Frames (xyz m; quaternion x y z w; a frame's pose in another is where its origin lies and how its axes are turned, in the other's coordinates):
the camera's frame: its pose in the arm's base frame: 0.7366 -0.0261 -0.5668 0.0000 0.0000 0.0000 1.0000
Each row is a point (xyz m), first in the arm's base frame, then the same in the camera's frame.
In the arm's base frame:
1: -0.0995 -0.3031 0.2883
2: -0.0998 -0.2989 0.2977
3: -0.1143 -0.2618 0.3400
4: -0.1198 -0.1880 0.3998
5: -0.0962 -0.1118 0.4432
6: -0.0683 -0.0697 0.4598
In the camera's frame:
1: -0.8361 -0.2770 0.8551
2: -0.8364 -0.2728 0.8645
3: -0.8509 -0.2357 0.9068
4: -0.8564 -0.1619 0.9666
5: -0.8328 -0.0857 1.0100
6: -0.8049 -0.0436 1.0266

